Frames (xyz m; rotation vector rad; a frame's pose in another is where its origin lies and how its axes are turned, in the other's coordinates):
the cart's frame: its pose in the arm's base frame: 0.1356 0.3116 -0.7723 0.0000 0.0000 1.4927
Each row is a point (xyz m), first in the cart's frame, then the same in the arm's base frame.
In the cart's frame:
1: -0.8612 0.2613 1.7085
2: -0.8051 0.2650 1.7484
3: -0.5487 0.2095 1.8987
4: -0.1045 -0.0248 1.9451
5: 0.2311 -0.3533 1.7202
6: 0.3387 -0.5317 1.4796
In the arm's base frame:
1: -0.1921 -0.5266 0.9362
2: -0.1914 -0.4704 0.9761
3: -0.1161 -0.2191 1.1264
4: 0.1522 0.2055 1.1728
5: 0.5059 0.5144 0.9479
6: 0.6921 0.6078 0.7073

